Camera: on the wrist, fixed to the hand. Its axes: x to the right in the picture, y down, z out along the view.
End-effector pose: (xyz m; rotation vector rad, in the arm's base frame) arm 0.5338 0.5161 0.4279 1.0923 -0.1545 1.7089
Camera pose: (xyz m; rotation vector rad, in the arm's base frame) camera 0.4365 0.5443 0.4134 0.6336 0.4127 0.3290
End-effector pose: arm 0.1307 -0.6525 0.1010 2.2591 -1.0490 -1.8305
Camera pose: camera 0.1750 -0.7353 0.1419 -2.0344 -0.8323 1.2388
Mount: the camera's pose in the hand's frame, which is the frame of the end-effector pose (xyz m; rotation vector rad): 0.0119 0.0609 -0.0814 -0.2272 0.0390 -1.5056
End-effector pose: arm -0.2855 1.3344 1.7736 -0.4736 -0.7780 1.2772
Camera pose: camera -0.2645 1.3692 1.6796 0.0033 -0.9260 -0.2211
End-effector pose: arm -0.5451 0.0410 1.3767 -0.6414 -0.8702 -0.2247
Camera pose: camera -0.4591 0.0406 1.3212 -0.0583 -1.1534 -1.6930
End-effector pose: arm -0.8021 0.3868 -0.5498 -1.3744 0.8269 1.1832
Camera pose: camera -0.8404 0.2988 -0.5854 -1.6275 -0.4163 0.0358
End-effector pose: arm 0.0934 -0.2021 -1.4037 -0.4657 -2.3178 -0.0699
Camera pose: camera 0.1622 -0.1569 -1.3428 1.2190 -2.0972 -1.0185
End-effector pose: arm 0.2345 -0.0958 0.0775 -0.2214 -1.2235 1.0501
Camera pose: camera 0.2701 -0.0233 0.0146 0.4737 -1.0641 -0.3988
